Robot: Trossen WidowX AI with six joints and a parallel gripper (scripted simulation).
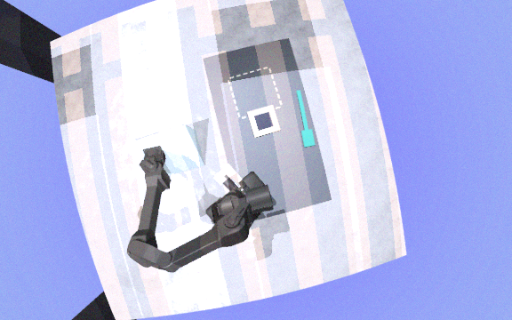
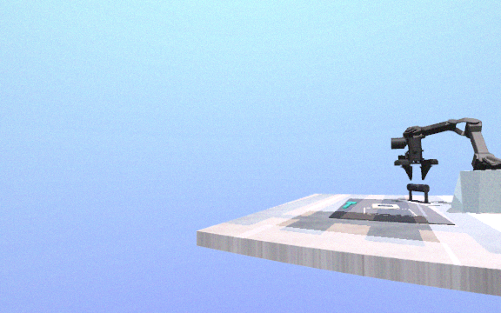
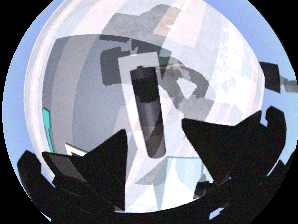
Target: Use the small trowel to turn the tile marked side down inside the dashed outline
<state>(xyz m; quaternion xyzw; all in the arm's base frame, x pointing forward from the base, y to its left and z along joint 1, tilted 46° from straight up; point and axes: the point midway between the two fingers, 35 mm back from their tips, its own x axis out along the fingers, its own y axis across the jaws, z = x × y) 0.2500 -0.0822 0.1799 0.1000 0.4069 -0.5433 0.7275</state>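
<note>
Right now the tile is 140 mm ahead of my gripper tip, 230 mm to the left of it and 100 mm below it. From my gripper tip the other things lie so: teal trowel 280 mm ahead, 190 mm to the left, 100 mm below.
</note>
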